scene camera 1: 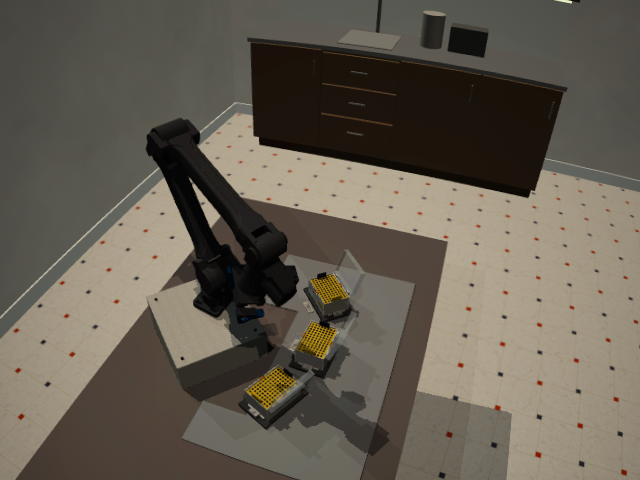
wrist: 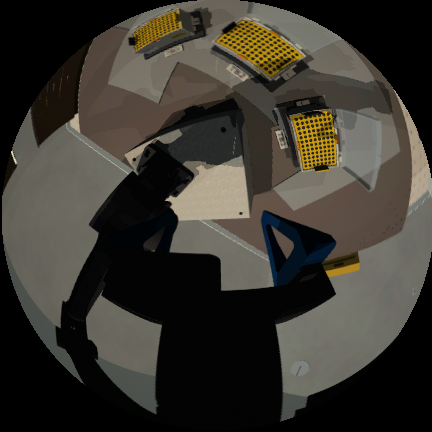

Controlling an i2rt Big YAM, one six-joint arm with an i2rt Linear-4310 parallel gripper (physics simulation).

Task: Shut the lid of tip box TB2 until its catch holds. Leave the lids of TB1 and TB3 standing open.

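Places are measured from the arm's base along level axes (x ahead, y left, z up), in millimetres.
Pixels of known places: gripper, fingertip midpoint: [scene camera 1: 236,305] [wrist: 217,215]; arm's base, link origin: [scene camera 1: 216,297] [wrist: 164,170].
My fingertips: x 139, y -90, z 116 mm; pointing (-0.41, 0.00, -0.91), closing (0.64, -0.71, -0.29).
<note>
For each thing: its middle in the pictures, then the offset to it from my fingertips. Level surfaces: height alone.
- TB2, body centre: [wrist: 258,42] [scene camera 1: 317,338] dy +132, dx +163, dz -169 mm
- TB1, body centre: [wrist: 318,142] [scene camera 1: 272,385] dy -67, dx +133, dz -169 mm
- TB3, body centre: [scene camera 1: 328,286] dy +335, dx +104, dz -169 mm
- grey mat, surface height: dz -233 mm
- brown surface, surface height: dz -236 mm
TB2 [scene camera 1: 316,341] [wrist: 260,47] is the middle box, with a yellow perforated rack. Its clear lid [scene camera 1: 346,330] stands open on the side away from the robot's base. TB1 [scene camera 1: 271,388] [wrist: 316,140] is nearest the scene camera, its clear lid [scene camera 1: 303,383] [wrist: 361,147] open. TB3 [scene camera 1: 329,294] [wrist: 159,31] is farthest from that camera, its clear lid [scene camera 1: 352,271] also open. My gripper [scene camera 1: 248,310] [wrist: 217,215] is open and empty, its blue fingers wide apart. It is beside the base block, apart from all three boxes. Its fingers are partly hidden in the scene view.
The pale base block [scene camera 1: 206,335] [wrist: 215,190] is close to the gripper. The boxes stand on a grey mat [scene camera 1: 237,439] over a brown surface [scene camera 1: 408,253]. A yellow object [wrist: 344,265] shows behind the right finger. A dark cabinet [scene camera 1: 356,118] stands at the back.
</note>
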